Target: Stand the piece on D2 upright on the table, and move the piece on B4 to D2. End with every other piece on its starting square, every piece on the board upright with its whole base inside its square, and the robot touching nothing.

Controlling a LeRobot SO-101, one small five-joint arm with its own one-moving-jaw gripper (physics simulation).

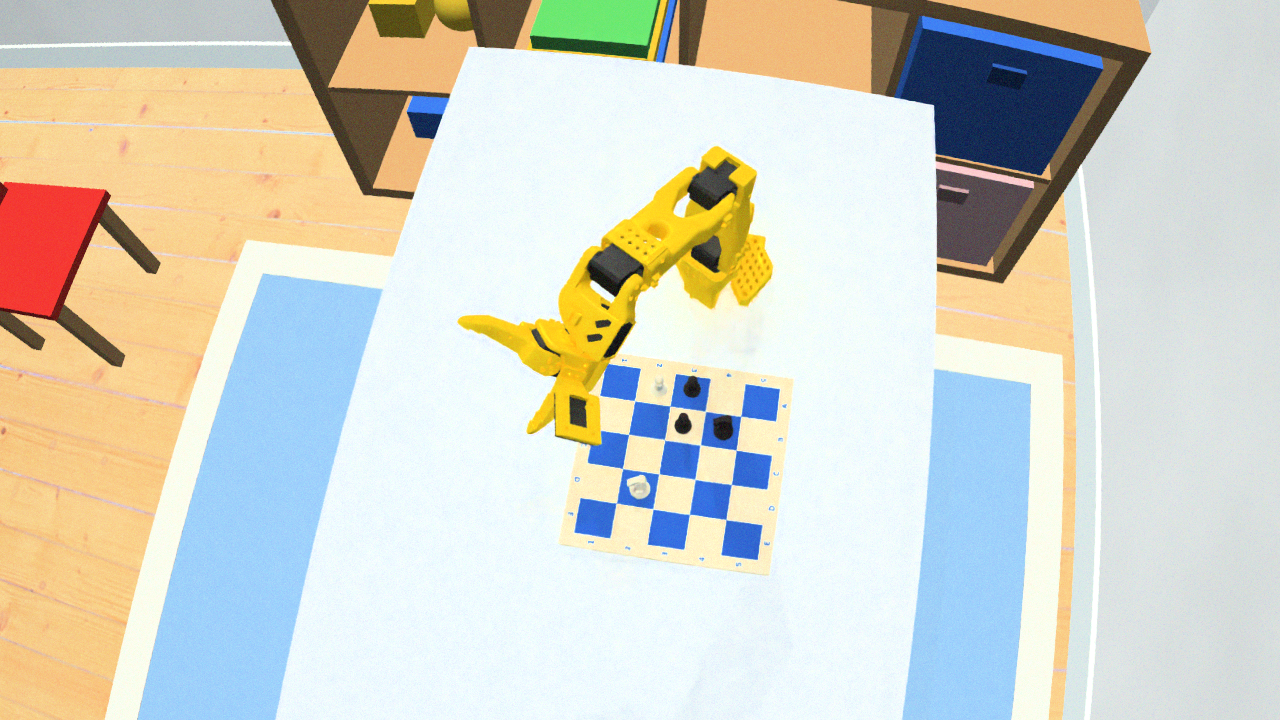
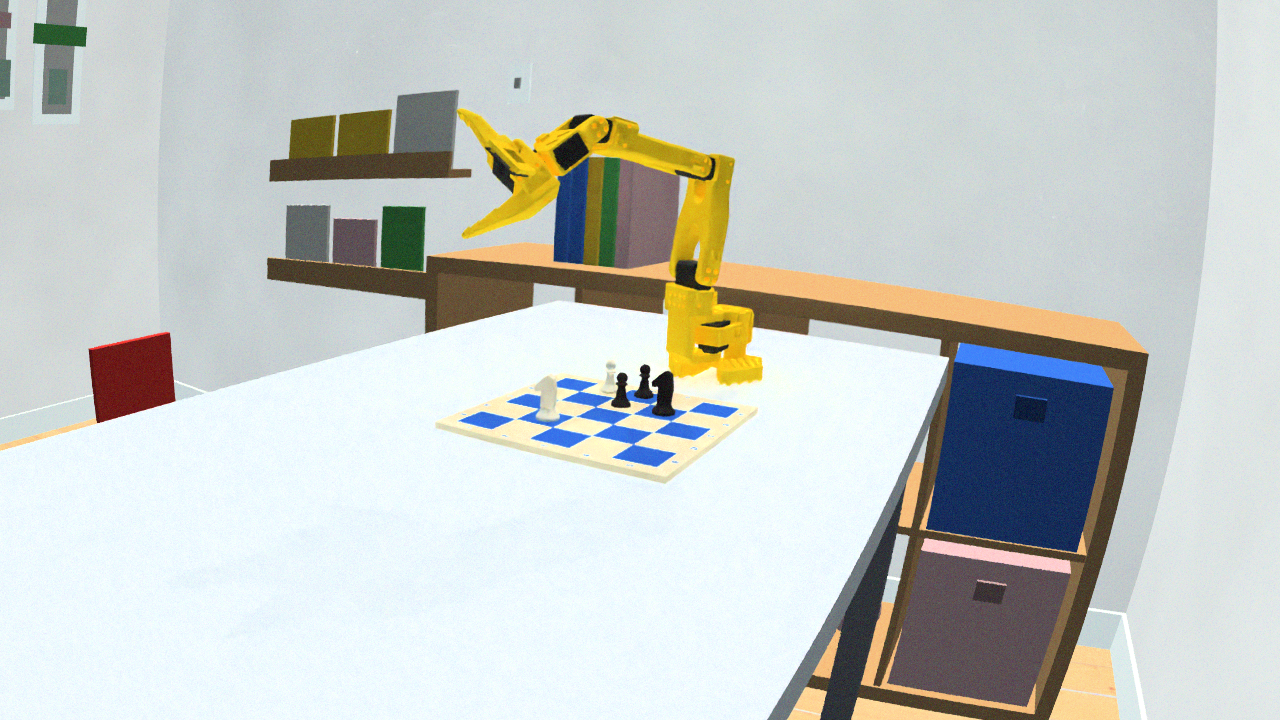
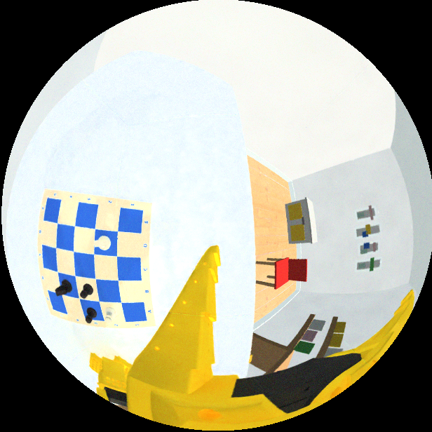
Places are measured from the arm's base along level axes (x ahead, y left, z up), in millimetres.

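Where they show: end effector, tool point: [image 1: 529, 428] [image 2: 464, 231]; arm's base, origin of the base link: [image 1: 721, 283] [image 2: 708, 376].
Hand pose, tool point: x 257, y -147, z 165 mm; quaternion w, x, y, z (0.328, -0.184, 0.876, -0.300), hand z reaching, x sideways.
Each offset is from my tool point to the top centre of the thing. Level surfaces: height alone.
A white knight {dx -3, dy +94, dz -119 mm} [image 1: 638, 488] [image 2: 546, 400] [image 3: 103, 243] stands upright on D2. A black knight {dx -80, dy +171, dz -119 mm} [image 1: 723, 428] [image 2: 663, 394] [image 3: 64, 287] stands upright on B4. One black pawn {dx -79, dy +128, dz -127 mm} [image 1: 682, 423] [image 2: 621, 391] [image 3: 86, 290] stands on B3, another black pawn {dx -121, dy +132, dz -127 mm} [image 1: 691, 387] [image 2: 644, 382] [image 3: 91, 314] on A3, and a white pawn {dx -116, dy +97, dz -127 mm} [image 1: 659, 385] [image 2: 610, 377] [image 3: 110, 314] on A2. The blue and cream board {dx -41, dy +131, dz -159 mm} [image 1: 608, 545] [image 2: 537, 448] [image 3: 146, 257] lies flat. My gripper [image 1: 494, 376] [image 2: 461, 173] [image 3: 314, 270] is wide open and empty, high above the table beyond the column 1 side, touching no piece.
The white table {dz -165 mm} [image 1: 465, 608] [image 2: 358, 555] [image 3: 200, 165] carries the board and my arm's base [image 2: 689, 331], which stands beside row A. A wooden shelf unit [image 2: 1056, 333] stands behind the table. A red chair [image 1: 49, 250] [image 2: 132, 376] [image 3: 282, 273] stands off to one side.
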